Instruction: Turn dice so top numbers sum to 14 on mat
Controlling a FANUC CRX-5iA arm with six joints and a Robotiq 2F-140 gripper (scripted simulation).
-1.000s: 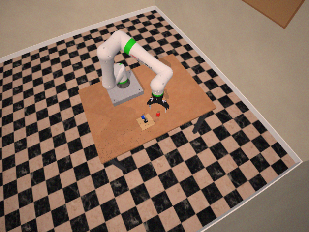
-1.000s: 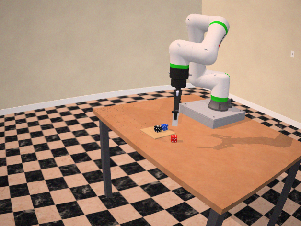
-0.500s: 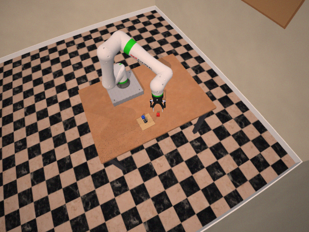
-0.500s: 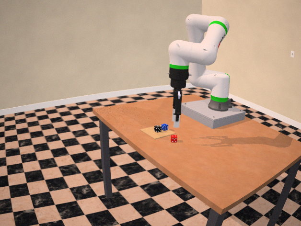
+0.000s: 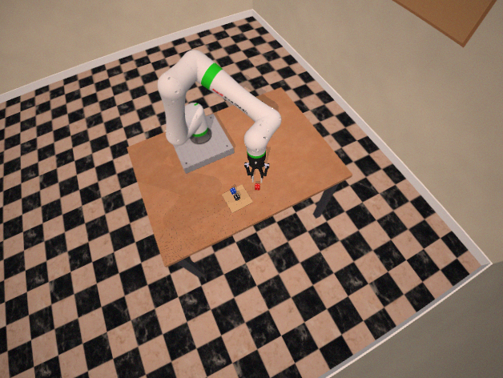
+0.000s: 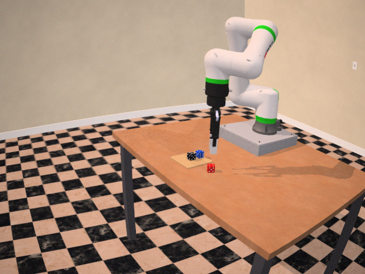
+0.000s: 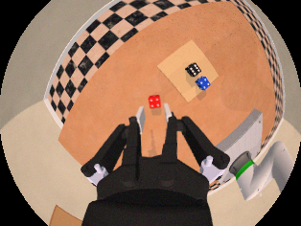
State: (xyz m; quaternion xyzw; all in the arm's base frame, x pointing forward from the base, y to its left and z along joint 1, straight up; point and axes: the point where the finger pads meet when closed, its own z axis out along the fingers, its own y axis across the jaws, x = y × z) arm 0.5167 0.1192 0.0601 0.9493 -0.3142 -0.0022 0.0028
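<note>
Now: the red die 110 mm below my hand. From my hand the other things lie so: blue die (50 mm behind, 140 mm to the right, 100 mm below); then tan mat (10 mm behind, 140 mm to the right, 120 mm below); then black die (10 mm behind, 140 mm to the right, 100 mm below).
</note>
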